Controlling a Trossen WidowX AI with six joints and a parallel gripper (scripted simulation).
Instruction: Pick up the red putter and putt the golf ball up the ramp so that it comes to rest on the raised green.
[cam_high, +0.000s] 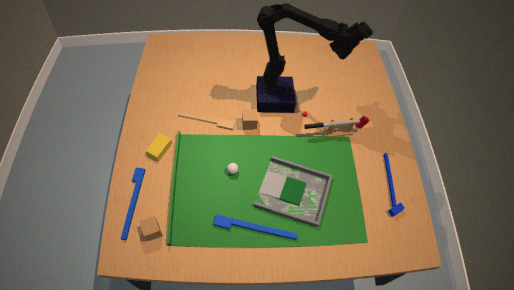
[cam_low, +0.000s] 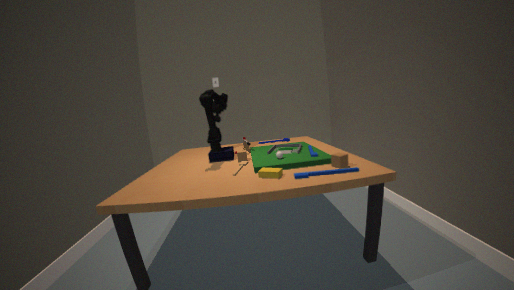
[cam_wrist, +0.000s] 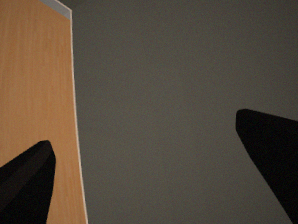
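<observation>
My gripper tip is 23 cm short of the thin tan stick, 62 cm to the left of it and 30 cm above it. From my gripper tip the other things lie so: green mat 54 cm ahead, 40 cm to the right, 31 cm below; then white golf ball 47 cm ahead, 53 cm to the right, 28 cm below; then yellow block 37 cm ahead, 83 cm to the right, 29 cm below.
</observation>
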